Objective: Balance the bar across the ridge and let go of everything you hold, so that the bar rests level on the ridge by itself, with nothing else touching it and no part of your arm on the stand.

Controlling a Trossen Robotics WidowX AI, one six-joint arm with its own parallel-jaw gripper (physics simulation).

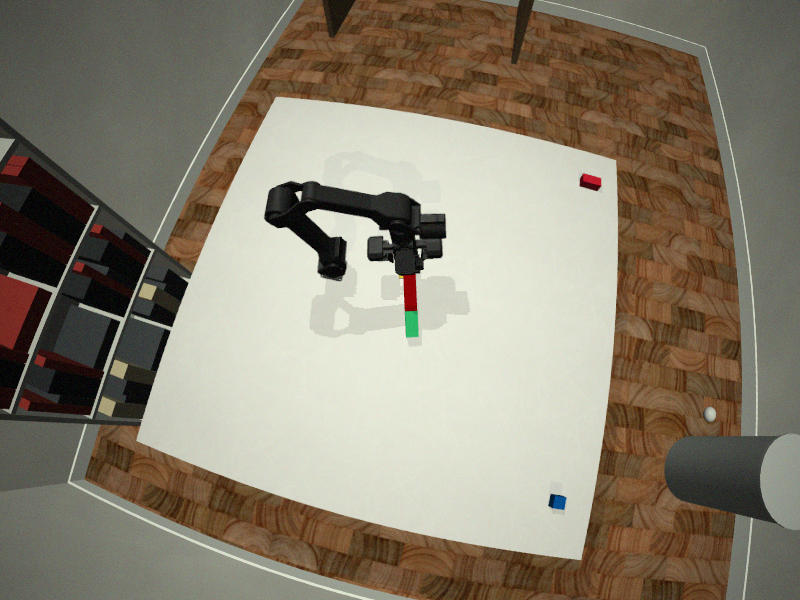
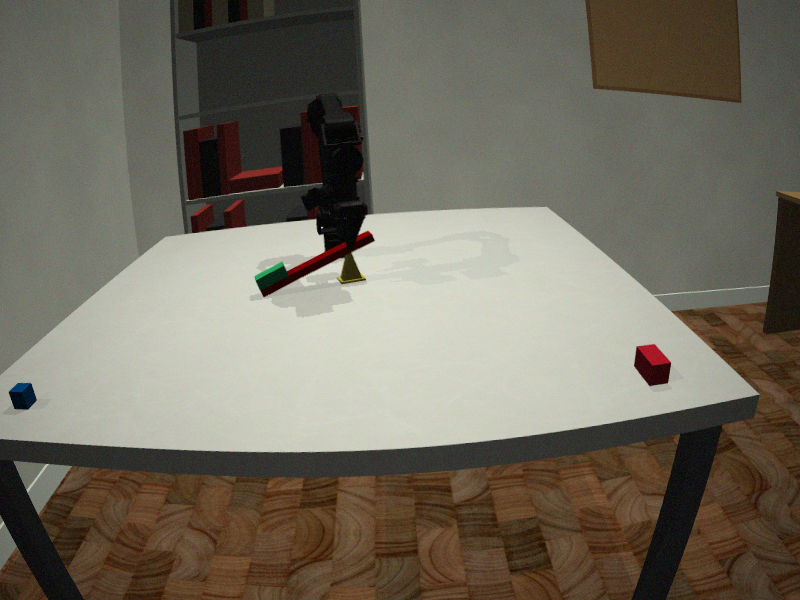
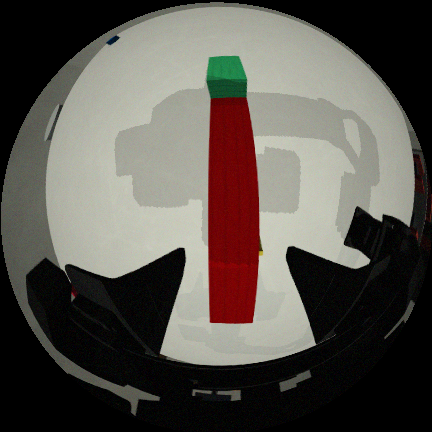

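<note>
The red bar lies across the yellow stand and is strongly tilted. The green block sits on top of the bar's low end. That end is down at or close to the table; whether it touches is hard to tell. The other end is raised. My gripper is open, with one finger on each side of the bar near its raised part and a gap on both sides. The contact at the ridge is mostly hidden by the bar and fingers.
A red block and a blue cube lie near two corners of the white table. A bookshelf stands behind the arm. A grey cylinder stands beyond the table's edge.
</note>
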